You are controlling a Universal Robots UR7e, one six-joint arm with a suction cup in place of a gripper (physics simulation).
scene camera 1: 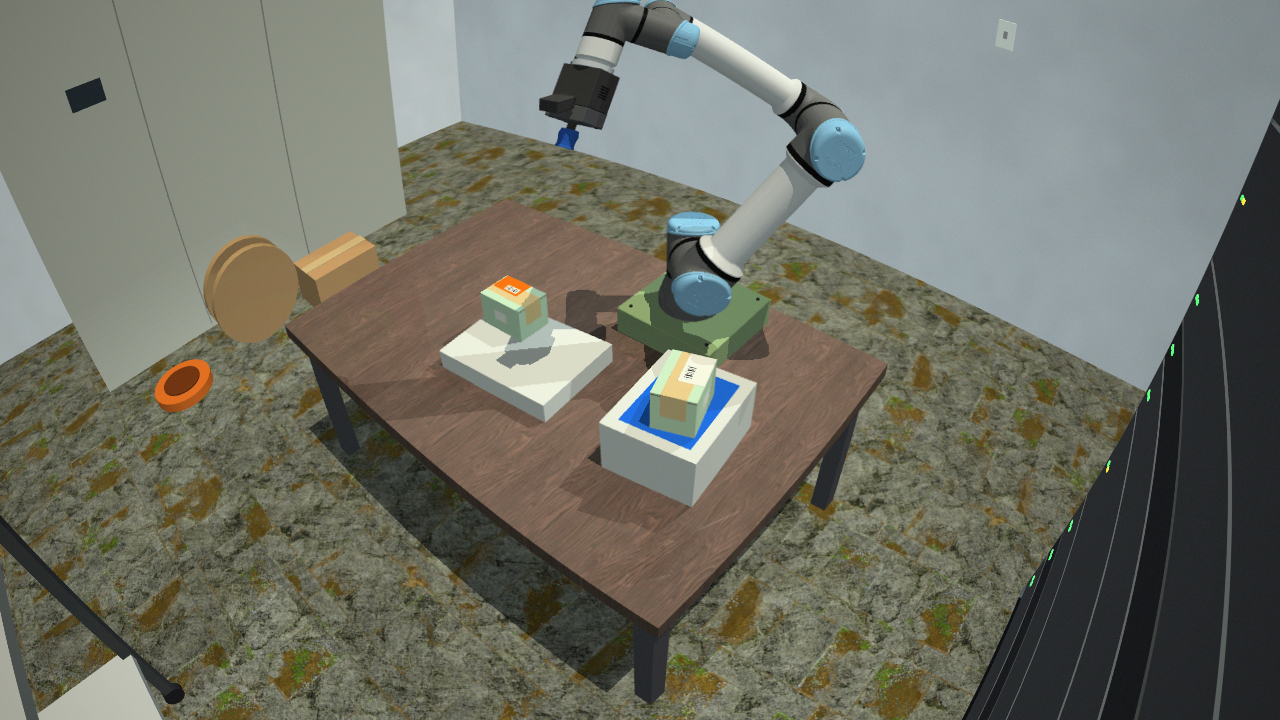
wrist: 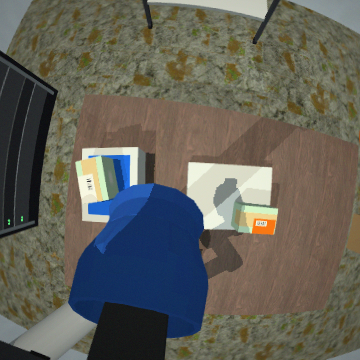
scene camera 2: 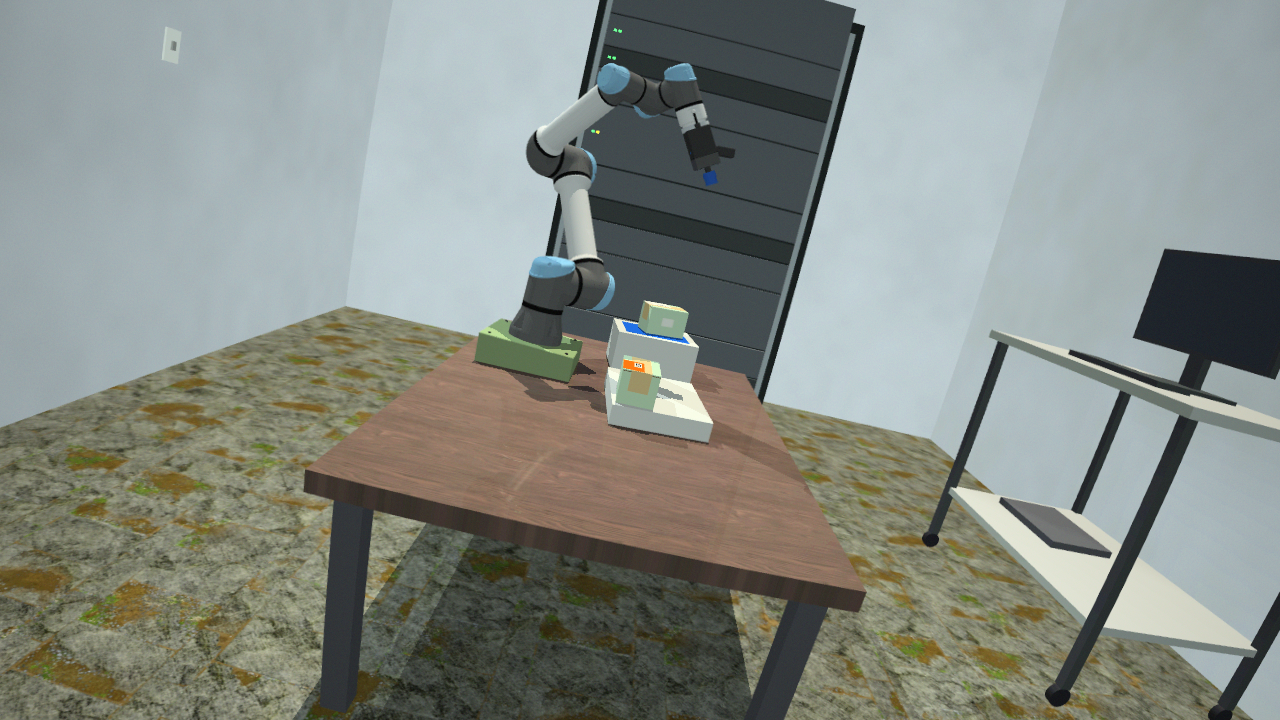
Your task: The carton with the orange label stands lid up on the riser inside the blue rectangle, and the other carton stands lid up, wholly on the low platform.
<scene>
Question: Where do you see a low white platform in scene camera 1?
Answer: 539,375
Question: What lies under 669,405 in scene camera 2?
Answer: A low white platform.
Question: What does my suction cup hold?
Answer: Nothing.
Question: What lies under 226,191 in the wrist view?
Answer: A low white platform.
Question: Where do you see my suction cup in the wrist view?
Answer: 147,255
</scene>
